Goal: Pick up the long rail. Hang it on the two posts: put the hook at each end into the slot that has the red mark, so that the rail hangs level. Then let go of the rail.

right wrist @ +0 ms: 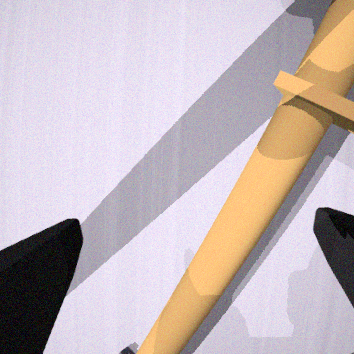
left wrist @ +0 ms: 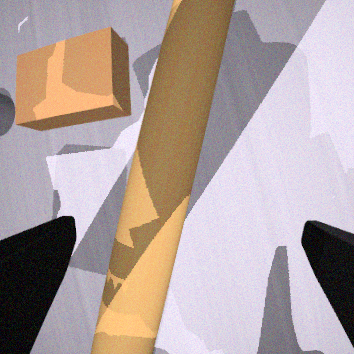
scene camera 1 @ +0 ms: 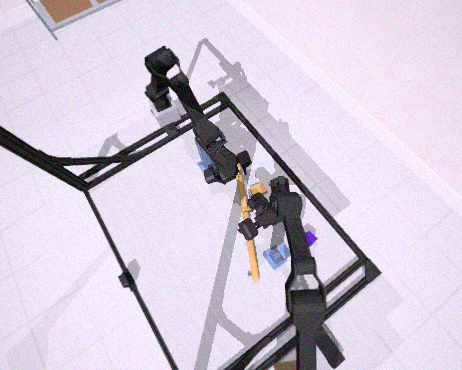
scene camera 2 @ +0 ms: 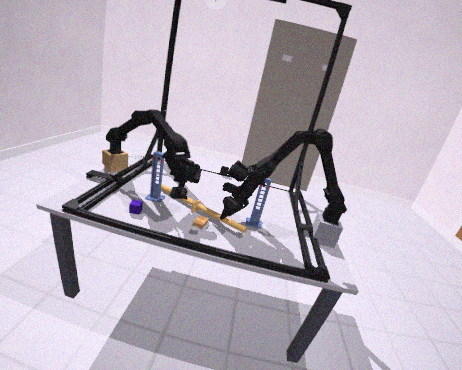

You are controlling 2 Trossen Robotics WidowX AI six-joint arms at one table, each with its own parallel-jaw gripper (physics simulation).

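Frame: origin at the left arm's base, x right, y back, z down, level; centimetres.
Where they show: left gripper, fingertip midpoint: (left wrist: pixel 191 230) (scene camera 1: pixel 235 179) (scene camera 2: pixel 224 217); right gripper, fingertip midpoint: (right wrist: pixel 198 224) (scene camera 2: pixel 189 190); left arm's base, origin of the base link: (scene camera 1: pixel 162 104) (scene camera 2: pixel 330 219); right arm's base, origin of the base link: (scene camera 2: pixel 115 151).
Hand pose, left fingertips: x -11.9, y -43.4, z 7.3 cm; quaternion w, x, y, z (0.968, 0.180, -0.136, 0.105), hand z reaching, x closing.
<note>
Things, the pixels of their top centre, and the offset from my left fingertips. "spot": a spot on its surface instead.
- long orange-yellow rail, middle of its top: (right wrist: pixel 315 90) (scene camera 1: pixel 246 209) (scene camera 2: pixel 197 201) dy -13.5, dx +2.9, dz -1.8 cm
- crosspiece, surface spot: (right wrist: pixel 312 95) spot: dy -13.6, dx +3.0, dz -1.8 cm
- small grey hook, surface spot: (scene camera 1: pixel 250 273) spot: dy -33.9, dx +12.7, dz +2.3 cm
- orange block, middle of its top: (left wrist: pixel 58 76) (scene camera 1: pixel 258 189) (scene camera 2: pixel 201 219) dy -8.1, dx -6.0, dz +0.8 cm
- purple block, middle of its top: (scene camera 1: pixel 310 238) (scene camera 2: pixel 136 202) dy -33.9, dx -12.0, dz -1.2 cm
- black frame, surface spot: (scene camera 2: pixel 190 244) spot: dy -5.9, dx -21.8, dz +1.0 cm
The long orange-yellow rail (scene camera 1: pixel 253 260) (scene camera 2: pixel 233 224) (left wrist: pixel 172 115) (right wrist: pixel 235 230) lies on the table, with a crosspiece (right wrist: pixel 312 95) near its middle and a small grey hook (scene camera 1: pixel 250 273) near one end. My left gripper (scene camera 1: pixel 226 168) (scene camera 2: pixel 230 197) (left wrist: pixel 191 230) is open above one half of the rail, which runs slanting between its fingers in the left wrist view. My right gripper (scene camera 1: pixel 253 215) (scene camera 2: pixel 180 192) (right wrist: pixel 198 224) is open above the other half, the rail again between its fingertips in view. Two upright blue posts with red marks stand near the rail's ends, one post (scene camera 1: pixel 204 159) (scene camera 2: pixel 260 205), the other post (scene camera 1: pixel 275 256) (scene camera 2: pixel 157 180).
An orange block (scene camera 1: pixel 258 189) (scene camera 2: pixel 200 222) (left wrist: pixel 70 85) lies close beside the rail. A purple block (scene camera 1: pixel 310 239) (scene camera 2: pixel 135 206) lies beyond the post at the left of scene camera 2. A black frame (scene camera 1: pixel 292 175) (scene camera 2: pixel 190 244) runs around the table edge.
</note>
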